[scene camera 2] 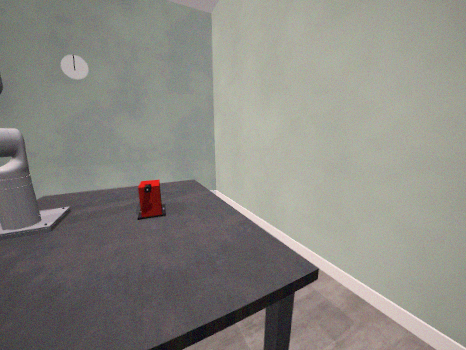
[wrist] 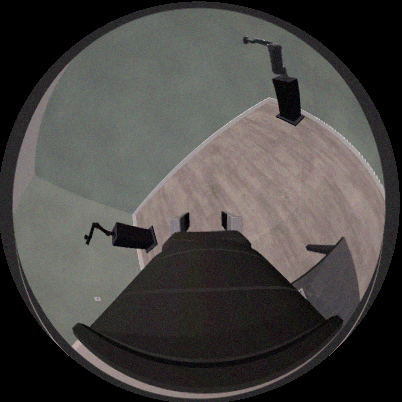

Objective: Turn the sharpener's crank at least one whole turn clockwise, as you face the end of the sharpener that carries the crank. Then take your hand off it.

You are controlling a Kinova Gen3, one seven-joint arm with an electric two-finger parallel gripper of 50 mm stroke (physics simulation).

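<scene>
The sharpener (scene camera 2: 151,200) is a red upright block on a dark base, standing towards the back of the dark table (scene camera 2: 175,265) in scene camera 2. A small black part (scene camera 2: 147,188) with a light centre shows near the top of its near face; whether it is the crank's hub, and how the crank lies, is too small to tell. My gripper (wrist: 205,218) is open and empty in the wrist view, its fingers apart over the floor in that view. The gripper does not show in scene camera 2. The sharpener does not show in the wrist view.
The arm's grey base (scene camera 2: 20,200) stands on the table left of the sharpener. In the wrist view, a table corner (wrist: 332,275) shows at the lower right, and two black pedestals (wrist: 288,97) (wrist: 132,235) with jointed arms stand near the walls. A round clock (scene camera 2: 74,67) hangs on the wall.
</scene>
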